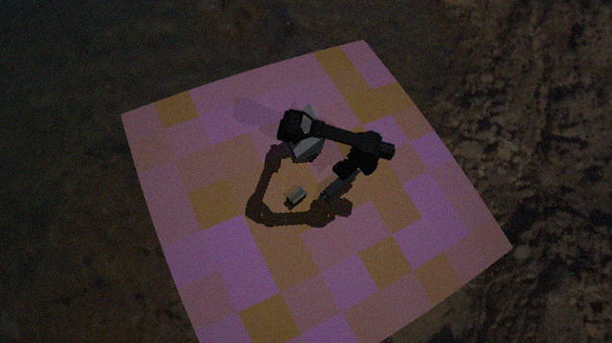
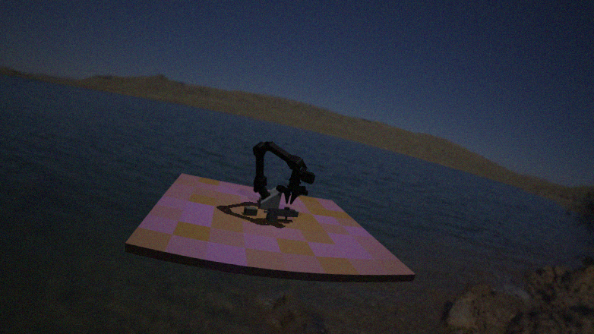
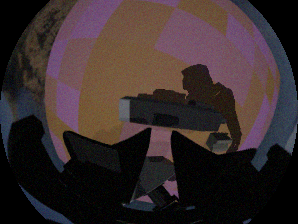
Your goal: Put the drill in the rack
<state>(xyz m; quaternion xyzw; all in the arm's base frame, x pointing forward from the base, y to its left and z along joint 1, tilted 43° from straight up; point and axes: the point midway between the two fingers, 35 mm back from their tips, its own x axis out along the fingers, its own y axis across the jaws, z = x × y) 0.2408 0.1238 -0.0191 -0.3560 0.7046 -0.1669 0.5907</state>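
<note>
My gripper tip is now 30 mm short of the drill, 80 mm to the left of it and 50 mm above it. The rest, counted from my gripper tip: light grey housing: 20 mm ahead, 30 mm to the right, 60 mm below; grey-green block: 10 mm behind, 210 mm to the right, 80 mm below.
</note>
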